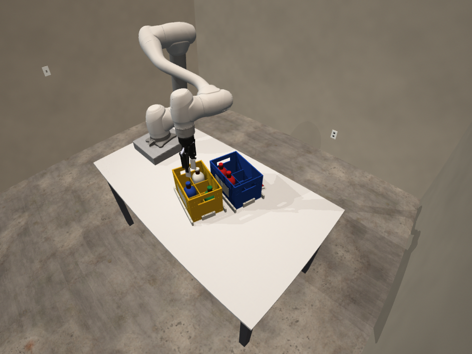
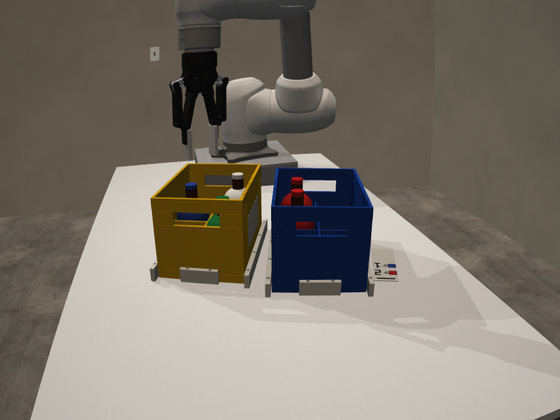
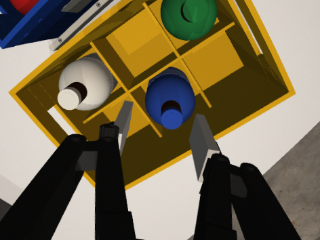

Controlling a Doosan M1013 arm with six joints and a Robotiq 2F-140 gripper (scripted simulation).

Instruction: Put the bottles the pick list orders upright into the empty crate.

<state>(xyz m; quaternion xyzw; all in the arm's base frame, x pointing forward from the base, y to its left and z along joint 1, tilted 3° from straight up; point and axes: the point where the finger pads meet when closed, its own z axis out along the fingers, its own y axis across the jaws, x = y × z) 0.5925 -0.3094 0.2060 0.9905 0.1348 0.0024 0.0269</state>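
My gripper is now 20 mm past the blue bottle, 20 mm to the left of it and 170 mm above it. The rest, counted from my hand: white-label bottle 50 mm behind, 100 mm to the left, 170 mm below; yellow crate 10 mm ahead, 20 mm to the left, 170 mm below; green bottle 100 mm ahead, 10 mm to the left, 170 mm below.
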